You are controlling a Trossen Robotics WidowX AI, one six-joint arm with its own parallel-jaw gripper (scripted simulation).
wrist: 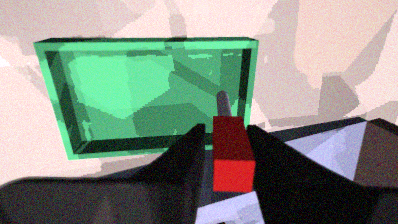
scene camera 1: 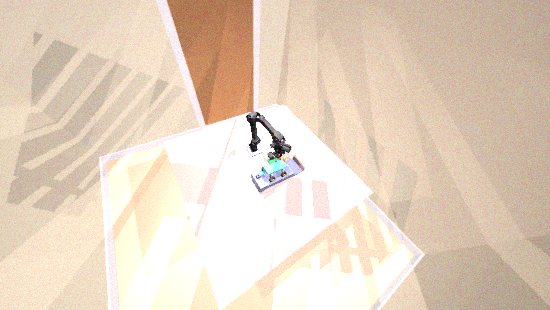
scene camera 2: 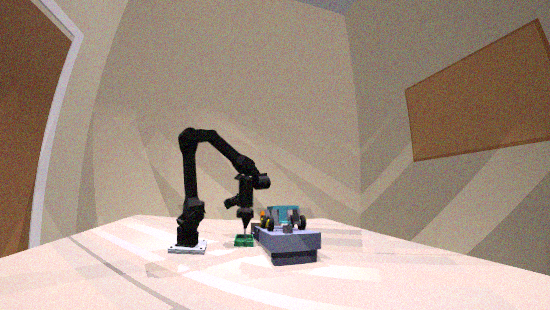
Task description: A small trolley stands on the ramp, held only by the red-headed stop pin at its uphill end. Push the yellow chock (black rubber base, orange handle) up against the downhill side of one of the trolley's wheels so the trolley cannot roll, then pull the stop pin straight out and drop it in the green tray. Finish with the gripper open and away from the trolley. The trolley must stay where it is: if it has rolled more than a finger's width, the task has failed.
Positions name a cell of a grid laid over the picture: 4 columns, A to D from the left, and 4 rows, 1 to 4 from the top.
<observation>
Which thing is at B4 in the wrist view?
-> My gripper.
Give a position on a red-headed stop pin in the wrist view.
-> C3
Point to a green tray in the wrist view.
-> B2
</observation>
